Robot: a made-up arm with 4 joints.
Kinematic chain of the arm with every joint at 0, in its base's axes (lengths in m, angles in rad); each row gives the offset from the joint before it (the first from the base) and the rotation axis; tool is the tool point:
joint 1: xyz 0 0 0.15 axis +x
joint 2: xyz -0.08 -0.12 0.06 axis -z
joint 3: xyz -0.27 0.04 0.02 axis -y
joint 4: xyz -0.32 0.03 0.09 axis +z
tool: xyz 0.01 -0.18 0
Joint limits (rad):
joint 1: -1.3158..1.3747
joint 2: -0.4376..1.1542
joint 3: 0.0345..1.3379
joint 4: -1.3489..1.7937
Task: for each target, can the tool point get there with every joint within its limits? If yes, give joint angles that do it. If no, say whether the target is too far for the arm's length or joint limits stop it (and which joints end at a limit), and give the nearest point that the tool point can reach.
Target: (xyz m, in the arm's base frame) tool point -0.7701 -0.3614 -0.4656
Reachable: no: too far | nearest point -0.7028 -0.2549 -0.2842 | short by 0.221 m
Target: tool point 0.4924 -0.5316 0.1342
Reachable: no: joint limits stop it (at a limit: joint 1, joint 2, joint 3, joint 4) | nearest point -0.1405 -0.1009 0.4883 | short by 0.843 m
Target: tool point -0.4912 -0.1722 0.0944
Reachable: yes | joints 0.2627 -0.2242 1.1116 1.3042
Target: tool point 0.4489 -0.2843 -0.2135
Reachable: no: joint limits stop it (at a limit: joint 1, joint 2, joint 3, joint 4) | nearest point -0.1291 0.0316 -0.1376 | short by 0.663 m
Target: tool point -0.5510 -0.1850 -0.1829
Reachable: yes | joints 0.7458 -0.2656 0.9633 0.0279
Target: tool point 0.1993 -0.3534 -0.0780
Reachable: no: joint limits stop it (at a limit: joint 1, joint 2, joint 3, joint 4) | nearest point -0.2519 -0.2864 -0.2548 | short by 0.489 m
